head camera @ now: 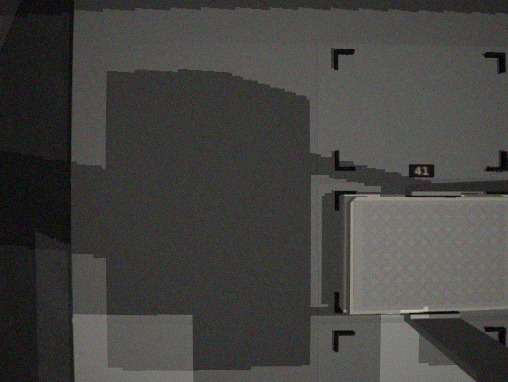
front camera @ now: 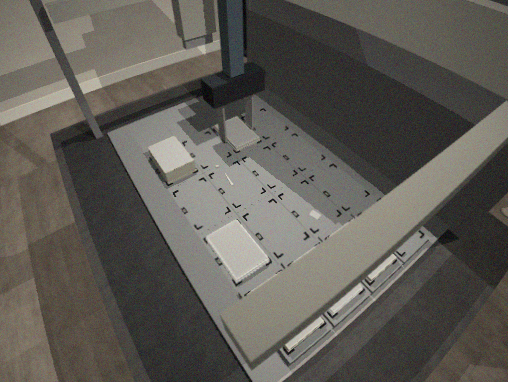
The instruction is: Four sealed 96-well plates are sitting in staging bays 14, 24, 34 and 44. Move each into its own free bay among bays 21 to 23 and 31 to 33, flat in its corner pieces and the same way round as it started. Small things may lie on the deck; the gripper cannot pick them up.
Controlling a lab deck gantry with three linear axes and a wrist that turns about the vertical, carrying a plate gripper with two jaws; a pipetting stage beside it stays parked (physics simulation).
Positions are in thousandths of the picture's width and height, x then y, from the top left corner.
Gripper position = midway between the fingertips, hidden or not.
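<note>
Gripper (head camera: 844, 661) (front camera: 466, 349), visible.
</note>
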